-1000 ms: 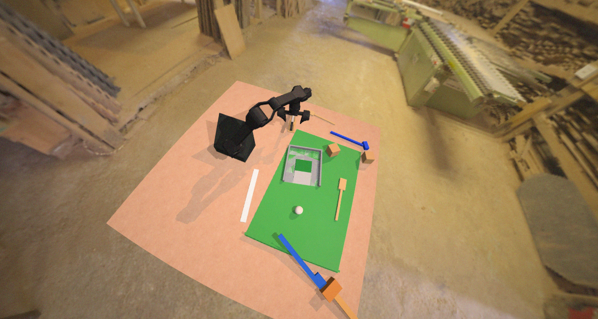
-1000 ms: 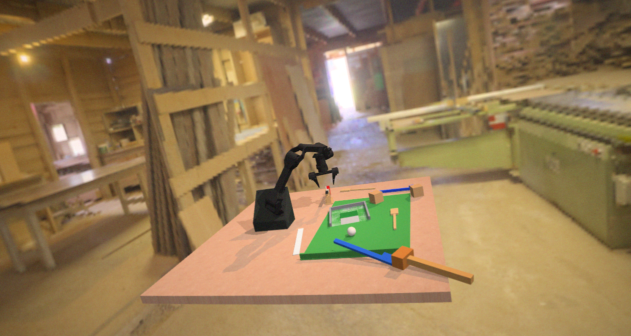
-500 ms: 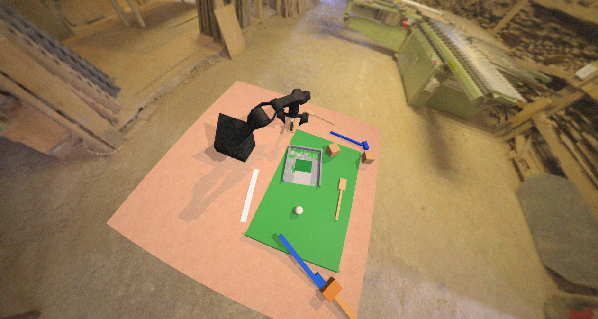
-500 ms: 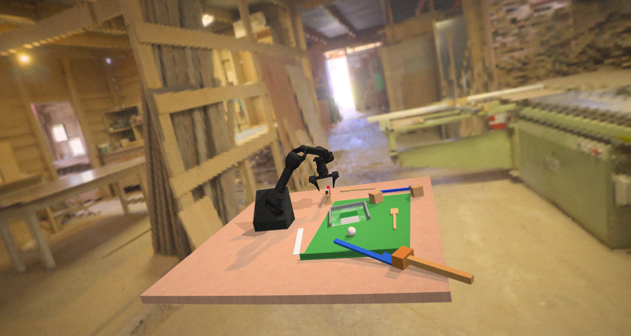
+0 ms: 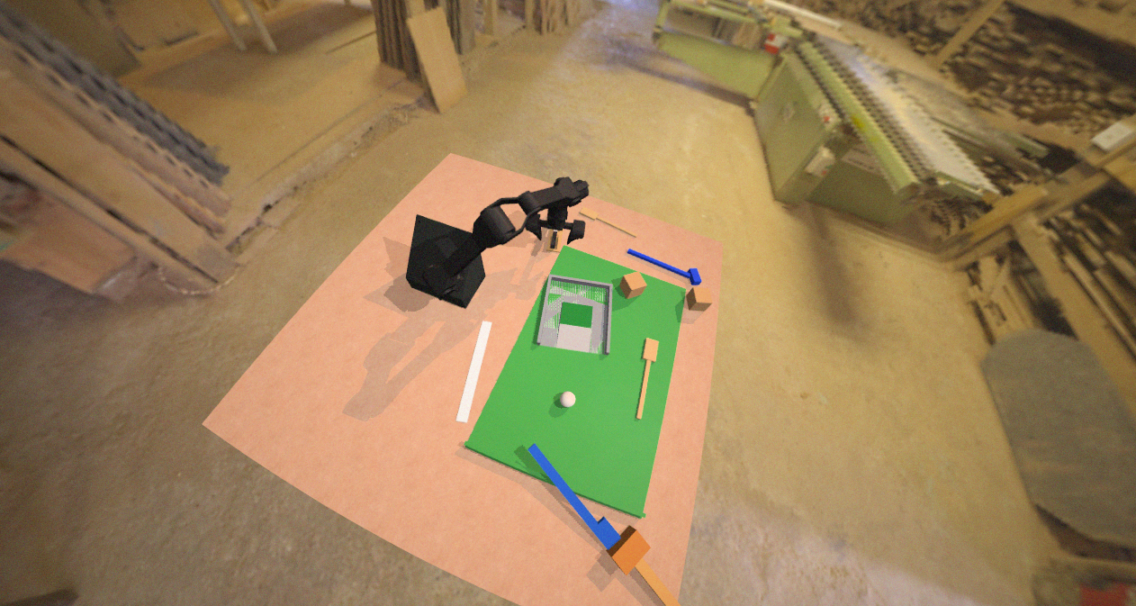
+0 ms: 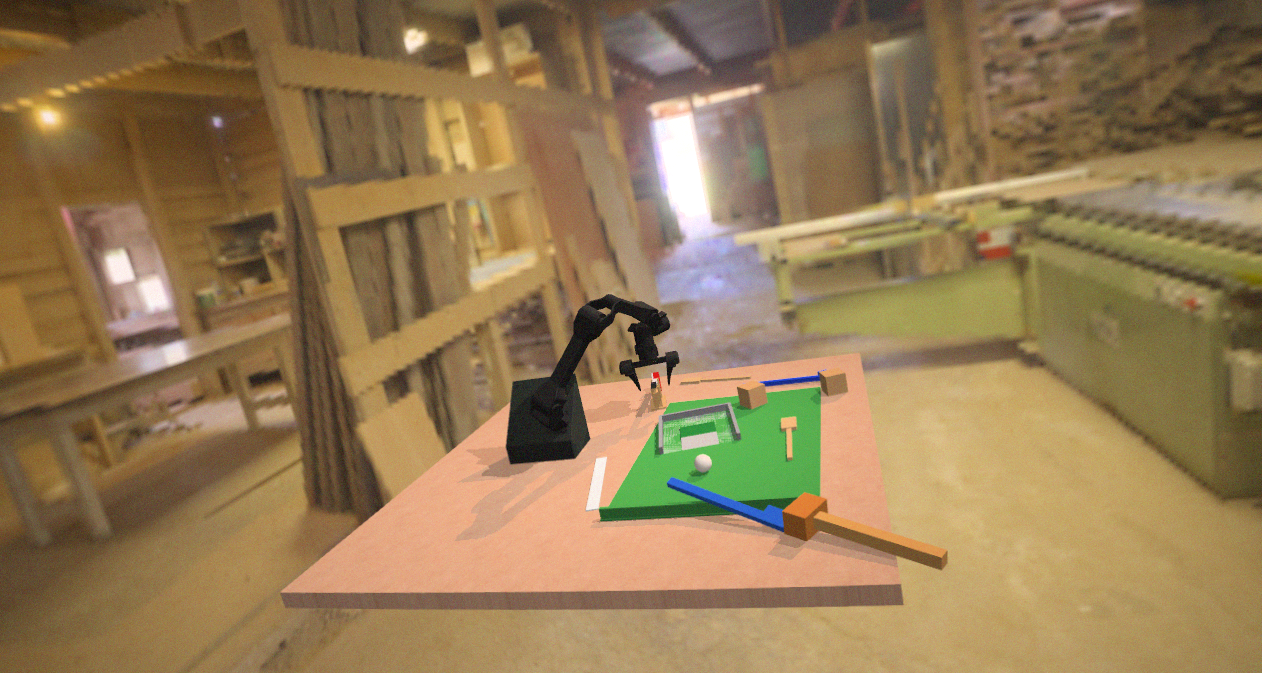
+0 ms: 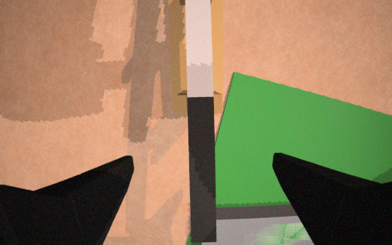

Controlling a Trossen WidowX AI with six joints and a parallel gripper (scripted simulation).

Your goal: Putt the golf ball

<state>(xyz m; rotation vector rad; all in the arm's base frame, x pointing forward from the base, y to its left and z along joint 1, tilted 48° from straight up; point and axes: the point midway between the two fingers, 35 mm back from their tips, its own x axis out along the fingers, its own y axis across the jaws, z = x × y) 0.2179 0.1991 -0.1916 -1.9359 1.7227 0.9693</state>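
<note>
The white strip is 470 mm to the right of my gripper tip, 80 mm below it and 50 mm behind it. Also, from my gripper tip: blue putter 400 mm ahead, 130 mm to the left, 70 mm below; then white golf ball 460 mm to the right, 230 mm ahead, 60 mm below; then green mat 300 mm to the right, 260 mm ahead, 80 mm below.
</note>
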